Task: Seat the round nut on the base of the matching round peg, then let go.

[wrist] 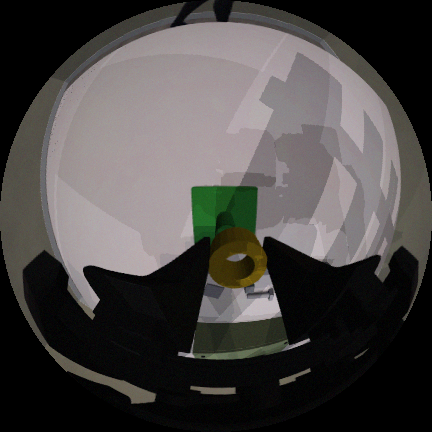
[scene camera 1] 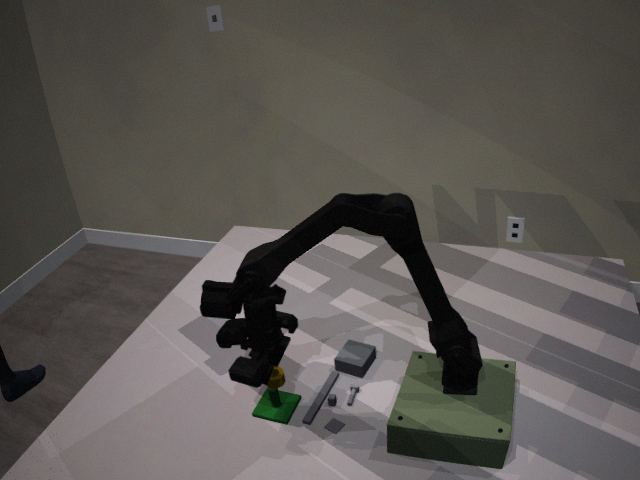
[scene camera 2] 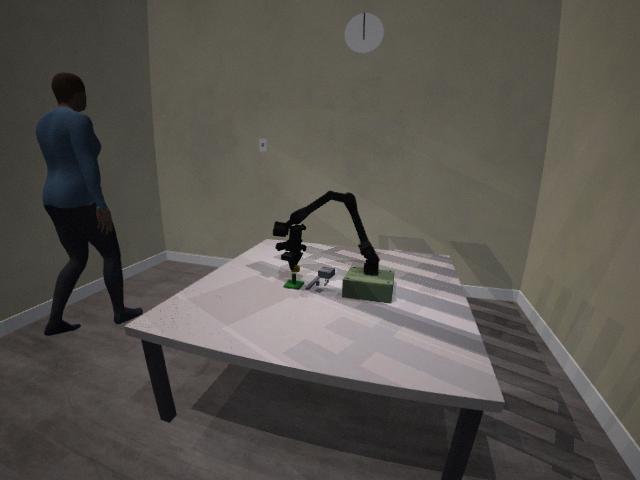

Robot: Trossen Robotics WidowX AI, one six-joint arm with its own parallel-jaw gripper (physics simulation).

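A yellow round nut (scene camera 1: 278,378) (scene camera 2: 296,268) (wrist: 218,261) is held between the two fingers of my gripper (scene camera 1: 271,378) (scene camera 2: 294,267) (wrist: 236,242), which is shut on it. A green round peg (scene camera 1: 275,397) (scene camera 2: 294,277) (wrist: 224,220) stands upright on a square green base (scene camera 1: 262,410) (scene camera 2: 288,284) (wrist: 204,202) on the table. The nut is near the height of the peg's top, well above the base. In the wrist view the pale table shows through the nut's hole, and the peg shows beyond the nut's rim, outside the hole. The nut partly hides the peg there.
A grey block (scene camera 1: 355,357) (scene camera 2: 326,272), a long grey bar (scene camera 1: 320,397), a small cube (scene camera 1: 331,399), a bolt (scene camera 1: 353,395) (wrist: 260,294) and a flat grey piece (scene camera 1: 334,425) (wrist: 215,290) lie between the peg and the arm's green mount (scene camera 1: 447,441) (scene camera 2: 368,286). A person (scene camera 2: 72,155) stands beyond the table.
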